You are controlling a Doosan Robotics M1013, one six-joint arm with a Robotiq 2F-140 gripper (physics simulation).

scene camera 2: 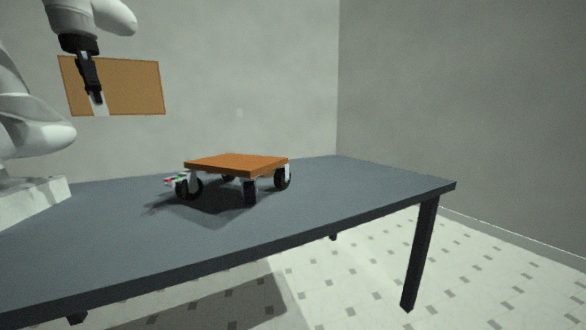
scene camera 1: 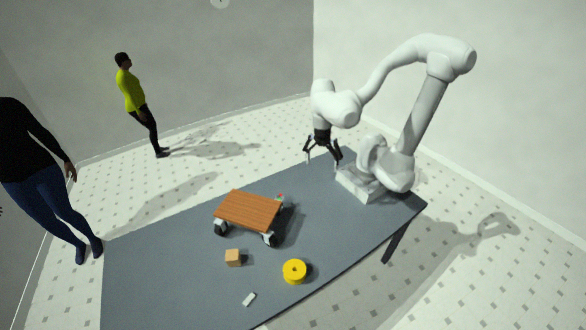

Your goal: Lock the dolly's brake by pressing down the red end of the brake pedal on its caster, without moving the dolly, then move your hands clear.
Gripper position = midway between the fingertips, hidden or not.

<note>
I see my gripper (scene camera 2: 101, 115) and a dolly (scene camera 2: 247, 167).
The dolly shows as well in scene camera 1 (scene camera 1: 251, 211).
</note>
